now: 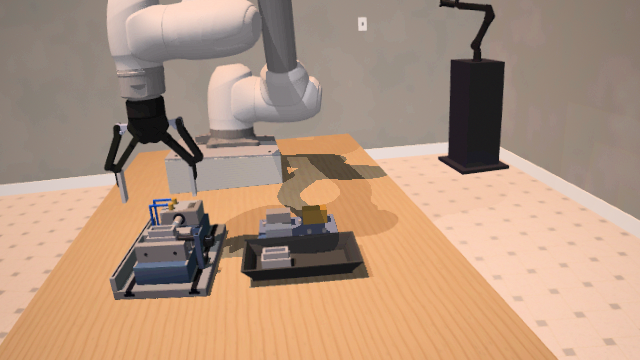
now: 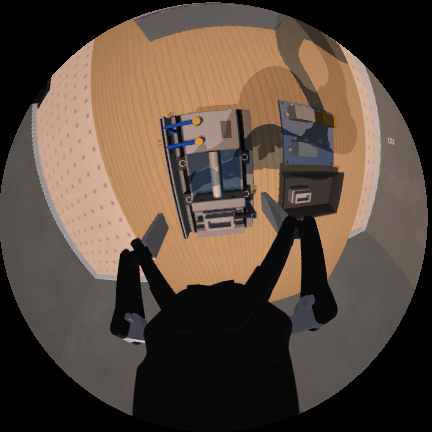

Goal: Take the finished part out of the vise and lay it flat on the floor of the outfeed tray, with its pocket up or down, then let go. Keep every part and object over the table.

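Places are measured from the arm's base along level axes (x back, y right, z up), in centimetres.
Pixels of known places: gripper, fingertip midpoint: (image 1: 160, 197) (image 2: 211, 210); arm's base, link origin: (image 1: 232, 142).
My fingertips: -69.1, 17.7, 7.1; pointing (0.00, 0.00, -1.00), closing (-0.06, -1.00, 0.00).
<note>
Ahead of a thing's pixels: the offset from my fingertips to its middle, as dx, dy, dz. "spot": to the spot under its first point.
The finished part @(-5.3, +0.0, -6.4) (image 1: 162, 231) (image 2: 220, 221), light grey with a rectangular pocket facing up, sits in the near end of the vise @(+1.6, -0.8, -11.2) (image 1: 160, 252) (image 2: 210, 206). My gripper (image 1: 159, 198) (image 2: 211, 210) is open wide with nothing between its fingers. It hangs above the vise, with its fingertips higher than the part and apart from it. The dark outfeed tray (image 1: 300, 271) (image 2: 325, 192) stands to the right of the vise. Another light grey part @(-8.3, -22.4, -13.2) (image 1: 276, 257) (image 2: 300, 196) lies in its left half, pocket up.
Behind the tray is a blue plate @(+7.5, -29.8, -15.8) (image 2: 307, 131) with a grey block @(+13.0, -26.0, -13.6) (image 1: 278, 216) (image 2: 301, 113) and an amber block @(+11.8, -35.0, -13.6) (image 1: 315, 215) (image 2: 326, 119). Blue hoses @(spot: +9.7, +1.9, -5.2) (image 2: 182, 145) with brass fittings rise at the vise's far left. The robot's pedestal (image 1: 225, 172) stands at the back of the table.
</note>
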